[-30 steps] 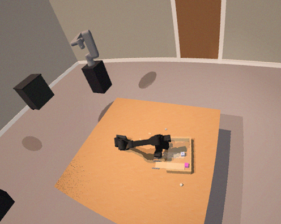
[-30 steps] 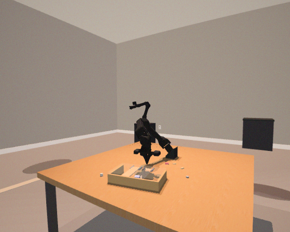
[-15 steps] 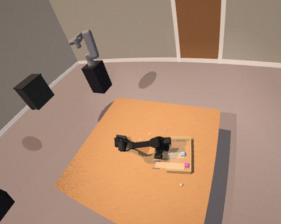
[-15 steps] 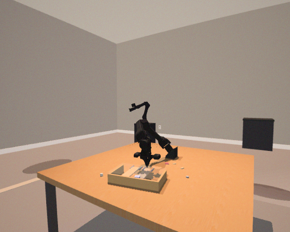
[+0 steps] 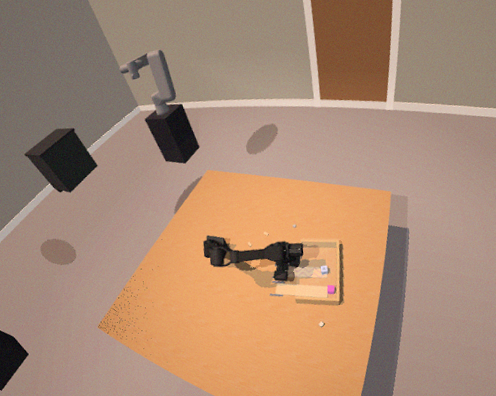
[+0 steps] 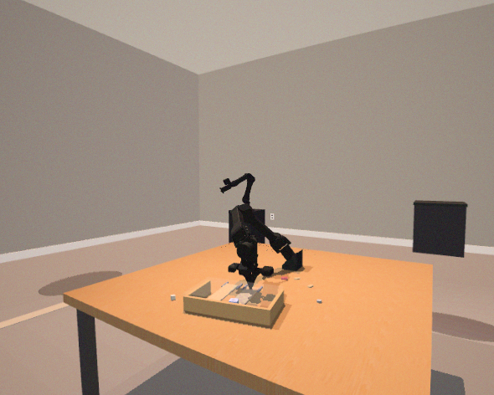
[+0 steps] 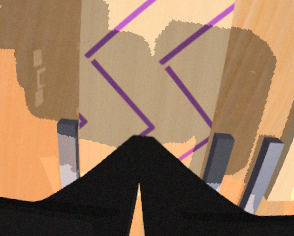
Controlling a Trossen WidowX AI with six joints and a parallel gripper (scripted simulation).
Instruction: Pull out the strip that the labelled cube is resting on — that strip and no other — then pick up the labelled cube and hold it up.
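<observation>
Right now the zigzag strip is 90 mm ahead of my gripper tip and 20 mm to the left of it. The rest, counted from my gripper tip: labelled cube: 190 mm ahead, 50 mm to the left, 10 mm above.
</observation>
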